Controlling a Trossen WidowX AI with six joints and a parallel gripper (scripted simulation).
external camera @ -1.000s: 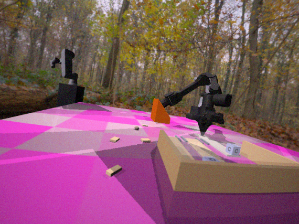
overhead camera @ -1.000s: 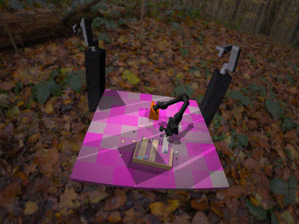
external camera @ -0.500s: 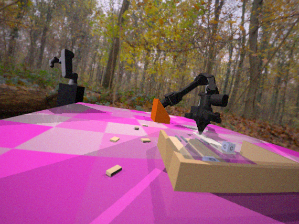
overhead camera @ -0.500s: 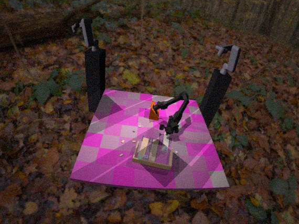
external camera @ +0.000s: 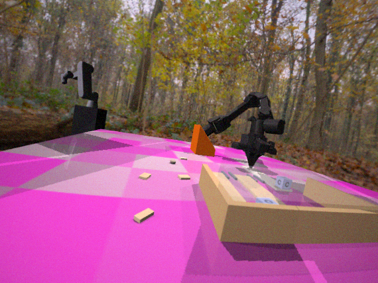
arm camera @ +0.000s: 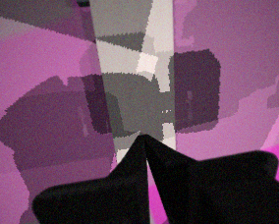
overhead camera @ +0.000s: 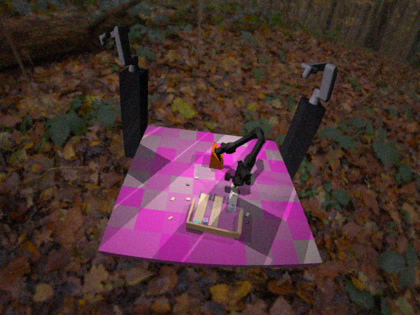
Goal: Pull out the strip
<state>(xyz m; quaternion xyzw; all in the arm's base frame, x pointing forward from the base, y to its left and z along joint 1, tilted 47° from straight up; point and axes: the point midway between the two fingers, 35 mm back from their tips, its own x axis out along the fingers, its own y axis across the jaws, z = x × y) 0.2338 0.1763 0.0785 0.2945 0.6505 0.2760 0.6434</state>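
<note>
The grey strip lies 90 mm ahead of my gripper tip and 10 mm to the right of it.
</note>
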